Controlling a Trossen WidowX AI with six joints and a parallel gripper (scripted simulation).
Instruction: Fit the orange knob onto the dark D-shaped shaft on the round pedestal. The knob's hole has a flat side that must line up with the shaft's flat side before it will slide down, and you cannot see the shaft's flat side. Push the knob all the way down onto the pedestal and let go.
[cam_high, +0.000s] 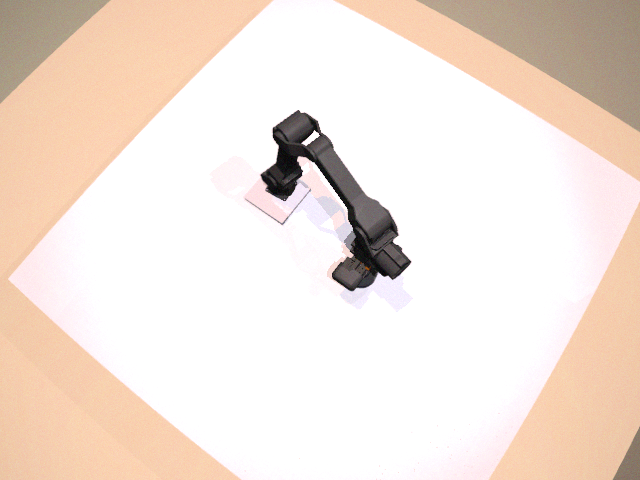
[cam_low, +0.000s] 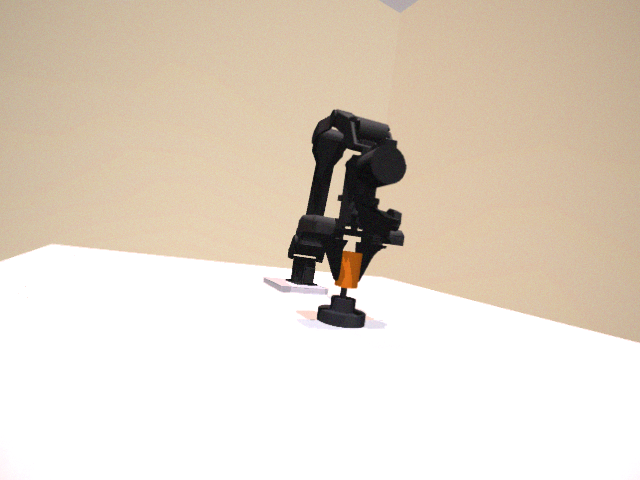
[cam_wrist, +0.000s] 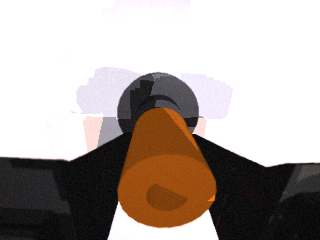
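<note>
Now: gripper tip 2 cm below the orange knob. The rest, counted from my gripper tip: pedestal (4 cm below).
</note>
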